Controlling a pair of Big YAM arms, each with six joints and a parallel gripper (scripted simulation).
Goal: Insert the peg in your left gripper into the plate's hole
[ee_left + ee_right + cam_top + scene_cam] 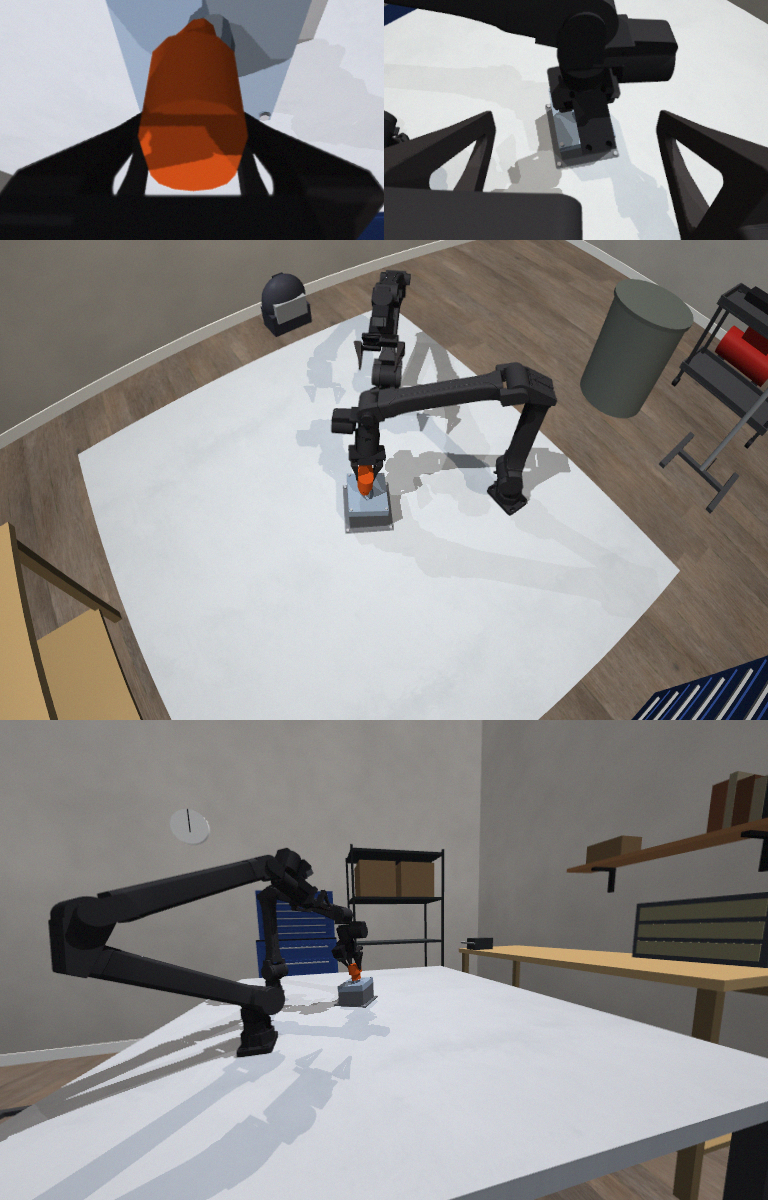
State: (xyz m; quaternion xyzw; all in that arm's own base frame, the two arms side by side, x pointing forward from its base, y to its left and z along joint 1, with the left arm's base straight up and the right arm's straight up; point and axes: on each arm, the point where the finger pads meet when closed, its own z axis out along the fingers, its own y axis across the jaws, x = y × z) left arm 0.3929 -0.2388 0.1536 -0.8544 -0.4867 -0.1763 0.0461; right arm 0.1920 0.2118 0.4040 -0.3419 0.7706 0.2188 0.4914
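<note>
Right now my left hand is 80 mm above the blue-grey plate and 10 mm to the right of it. Also, from my left hand: orange peg (20 mm below).
</note>
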